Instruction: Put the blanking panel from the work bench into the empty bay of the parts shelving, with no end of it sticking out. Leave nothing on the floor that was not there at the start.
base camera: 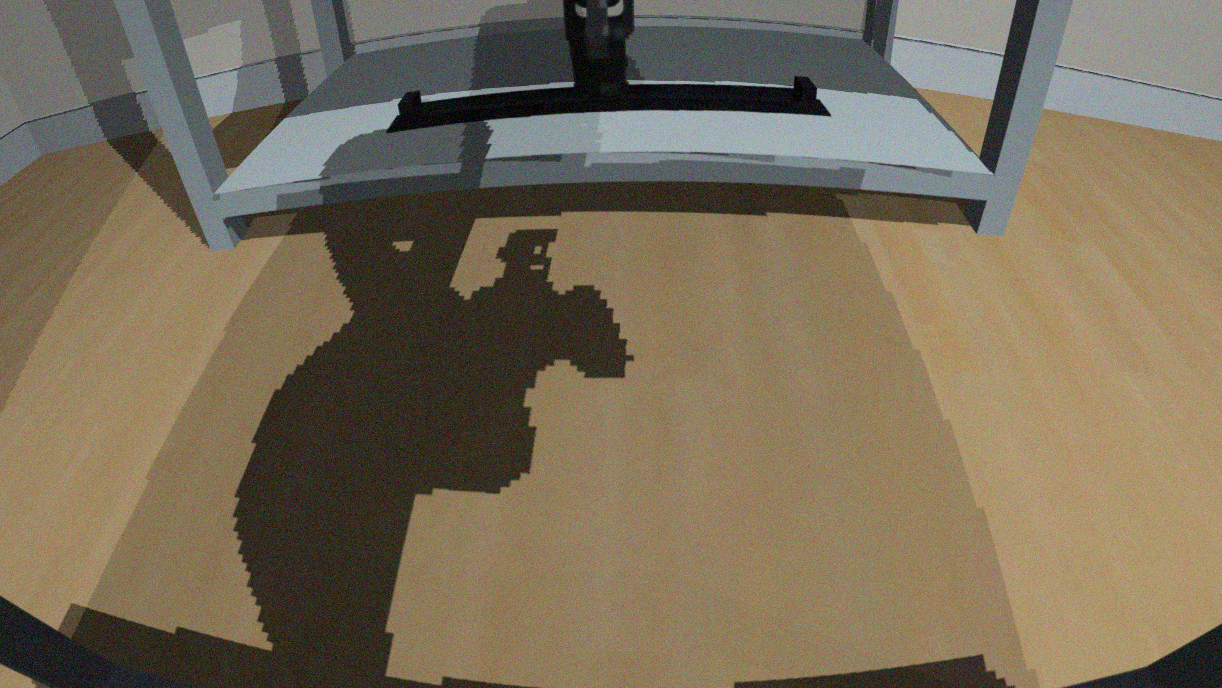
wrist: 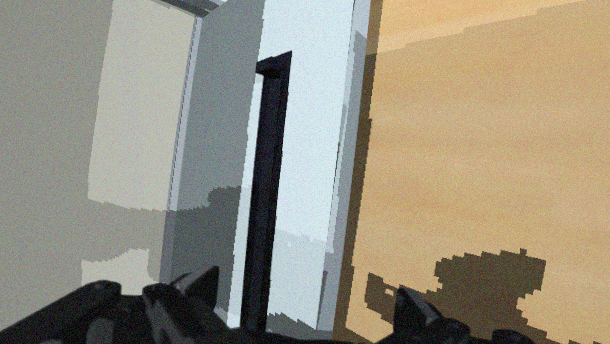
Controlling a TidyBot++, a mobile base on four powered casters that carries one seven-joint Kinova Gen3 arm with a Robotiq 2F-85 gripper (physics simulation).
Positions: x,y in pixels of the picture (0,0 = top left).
Labels:
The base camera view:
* my gripper: 603,25
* blanking panel: 414,114
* grey parts shelving: 882,135
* grey skirting: 1074,90

